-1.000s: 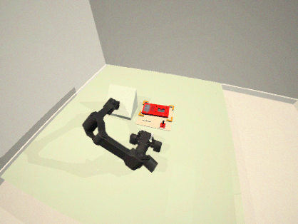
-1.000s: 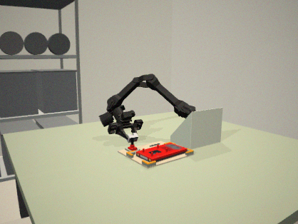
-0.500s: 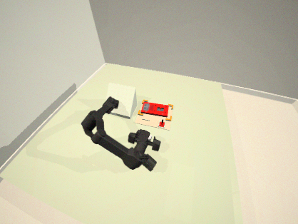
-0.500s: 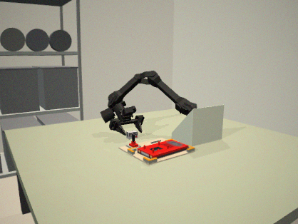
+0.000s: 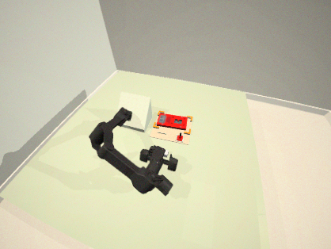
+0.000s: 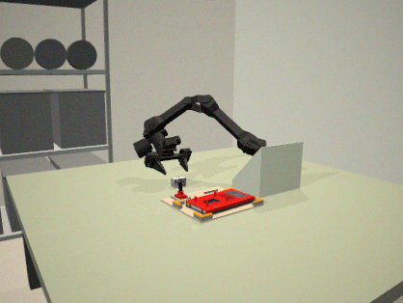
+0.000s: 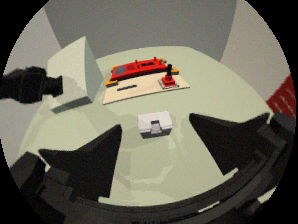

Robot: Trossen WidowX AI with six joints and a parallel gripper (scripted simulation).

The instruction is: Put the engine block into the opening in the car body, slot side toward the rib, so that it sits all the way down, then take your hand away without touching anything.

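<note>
Now: gripper tip 1 cm to the right of the grey engine block and 3 cm above it. Round my gripper tip: black upright peg (6 cm ahead, 14 cm to the left, 2 cm below).
</note>
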